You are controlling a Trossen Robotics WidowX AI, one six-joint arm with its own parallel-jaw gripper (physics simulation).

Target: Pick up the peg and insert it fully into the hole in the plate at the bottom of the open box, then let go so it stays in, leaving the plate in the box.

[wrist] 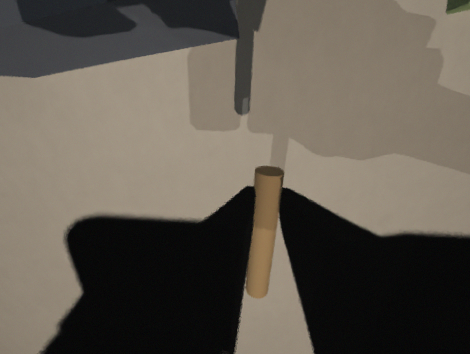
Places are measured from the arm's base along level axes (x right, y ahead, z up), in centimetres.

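Pixels of known places: gripper, fingertip midpoint: (266, 195).
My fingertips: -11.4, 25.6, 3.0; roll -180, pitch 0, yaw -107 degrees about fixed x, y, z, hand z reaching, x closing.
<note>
Ahead of a thing's pixels: the offset from my fingertips to its top centre, as dx, dy, dz. "pt": to the spot under its first point. Level surfaces: height alone.
The peg {-2.4, +0.7, +1.0} (263, 230), a tan wooden cylinder, is between the two black fingertips of my gripper (266, 195) in the wrist view. My gripper is shut on it near its upper end in the view. The peg leans slightly in the view, and its darker round end face points toward the top. A dark blue-grey surface {pt +10.2, +8.5, -8.7} (125, 55) at the upper left may be part of the box; too little of it shows to be sure. The plate and its hole cannot be made out.
The beige table top {dz -10.0} (125, 150) lies beneath the gripper. Broad shadows and a narrow dark one with a rounded end fall across it in the upper middle and right. A small green piece (458, 5) shows at the top right corner.
</note>
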